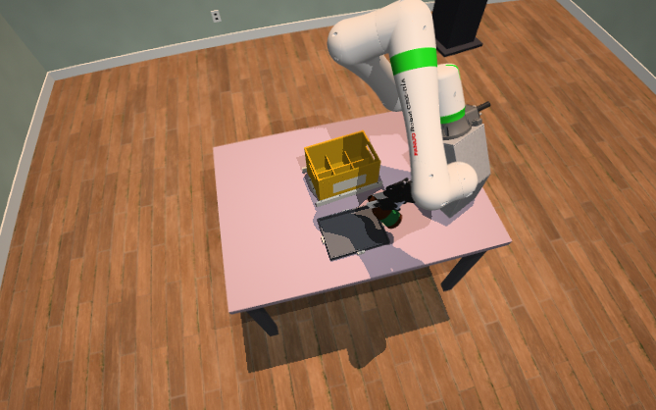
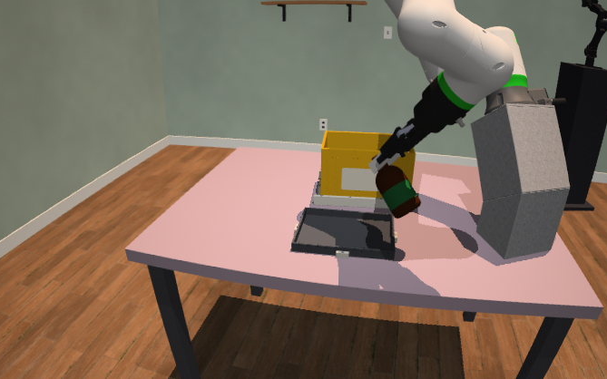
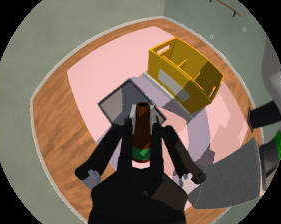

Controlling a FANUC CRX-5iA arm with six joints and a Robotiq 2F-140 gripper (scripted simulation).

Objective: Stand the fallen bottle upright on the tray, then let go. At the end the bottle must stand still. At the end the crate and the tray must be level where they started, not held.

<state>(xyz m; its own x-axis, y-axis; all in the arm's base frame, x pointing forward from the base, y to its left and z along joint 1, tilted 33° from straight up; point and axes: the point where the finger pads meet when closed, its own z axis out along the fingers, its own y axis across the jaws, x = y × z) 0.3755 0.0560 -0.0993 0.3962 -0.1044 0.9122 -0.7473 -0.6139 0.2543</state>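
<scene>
The bottle lies 20 mm behind my hand, 20 mm to the left of it and 50 mm below it. The rest, counted from my hand: yellow crate 10 mm ahead, 280 mm to the right, 130 mm below; tray 80 mm ahead, 10 mm to the right, 210 mm below.
</scene>
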